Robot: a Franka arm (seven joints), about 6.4 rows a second.
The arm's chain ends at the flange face. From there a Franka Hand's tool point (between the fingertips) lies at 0.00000 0.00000 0.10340 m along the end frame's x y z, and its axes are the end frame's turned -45 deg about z.
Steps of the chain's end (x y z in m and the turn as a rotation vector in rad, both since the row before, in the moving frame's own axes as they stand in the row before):
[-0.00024 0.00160 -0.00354 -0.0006 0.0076 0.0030]
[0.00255 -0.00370 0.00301 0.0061 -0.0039 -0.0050]
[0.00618 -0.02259 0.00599 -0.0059 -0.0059 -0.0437]
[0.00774 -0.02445 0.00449 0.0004 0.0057 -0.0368]
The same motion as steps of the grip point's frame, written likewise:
[-0.00079 0.00156 -0.00354 -0.0058 0.0049 0.0030]
[0.00458 -0.00154 0.00301 0.0071 0.0016 -0.0050]
[0.01948 -0.01158 0.00599 0.0000 -0.0083 -0.0437]
[0.02321 -0.01144 0.00449 -0.0037 0.0043 -0.0368]

